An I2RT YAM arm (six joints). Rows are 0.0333 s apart.
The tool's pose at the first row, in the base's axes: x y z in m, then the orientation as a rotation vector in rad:
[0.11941, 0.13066, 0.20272, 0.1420, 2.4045, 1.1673]
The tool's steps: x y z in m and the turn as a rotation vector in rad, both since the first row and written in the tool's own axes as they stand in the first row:
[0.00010, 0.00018, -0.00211, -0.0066, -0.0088, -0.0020]
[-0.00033, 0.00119, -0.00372, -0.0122, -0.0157, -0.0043]
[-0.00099, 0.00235, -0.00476, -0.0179, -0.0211, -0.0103]
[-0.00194, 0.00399, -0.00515, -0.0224, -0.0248, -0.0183]
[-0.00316, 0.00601, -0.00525, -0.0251, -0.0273, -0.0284]
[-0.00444, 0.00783, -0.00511, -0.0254, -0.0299, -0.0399]
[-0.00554, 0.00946, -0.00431, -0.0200, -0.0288, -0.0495]
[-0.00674, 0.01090, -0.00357, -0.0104, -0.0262, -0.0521]
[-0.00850, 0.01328, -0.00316, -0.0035, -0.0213, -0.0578]
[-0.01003, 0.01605, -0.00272, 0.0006, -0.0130, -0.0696]
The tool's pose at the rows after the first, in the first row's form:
[0.11836, 0.12929, 0.20395, 0.1423, 2.3924, 1.1712]
[0.11792, 0.12865, 0.20573, 0.1415, 2.3825, 1.1745]
[0.11792, 0.12845, 0.20742, 0.1354, 2.3731, 1.1766]
[0.11841, 0.12894, 0.20922, 0.1263, 2.3655, 1.1771]
[0.11924, 0.12980, 0.21126, 0.1147, 2.3597, 1.1748]
[0.12025, 0.13069, 0.21304, 0.1022, 2.3549, 1.1691]
[0.12141, 0.13198, 0.21425, 0.0918, 2.3571, 1.1588]
[0.12266, 0.13309, 0.21539, 0.0902, 2.3647, 1.1473]
[0.12415, 0.13439, 0.21763, 0.0828, 2.3719, 1.1383]
[0.12542, 0.13602, 0.22006, 0.0653, 2.3789, 1.1309]

